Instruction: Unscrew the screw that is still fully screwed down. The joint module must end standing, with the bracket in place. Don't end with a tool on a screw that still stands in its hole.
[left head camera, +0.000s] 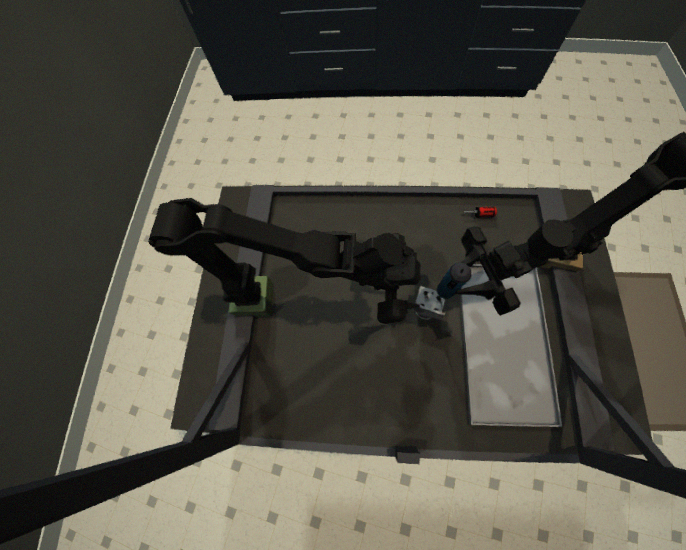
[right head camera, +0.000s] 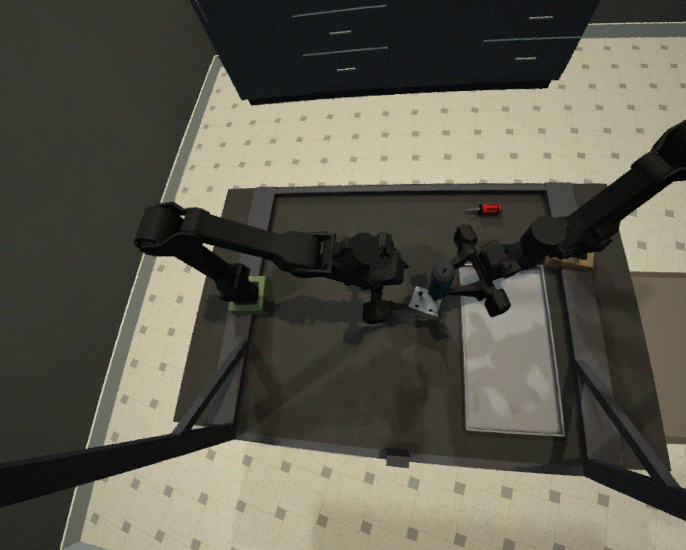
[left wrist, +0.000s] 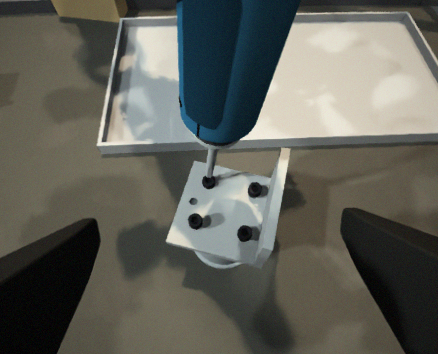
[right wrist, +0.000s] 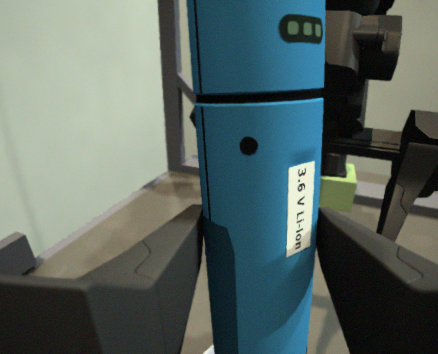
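Note:
The joint module stands upright on the table, its bracket on top with the upright flange at the right in the left wrist view. Three black screws stand raised. The fourth, back-left screw sits lower, and the driver's bit meets its head; whether it is fully seated there is unclear. The right gripper is shut on the upright blue electric screwdriver. The left gripper is open and empty, above and in front of the module.
A white-grey tray lies right of the module in the head views. A red screwdriver lies at the back right. A green block is under the left arm's base; a yellow block is beyond the tray's corner.

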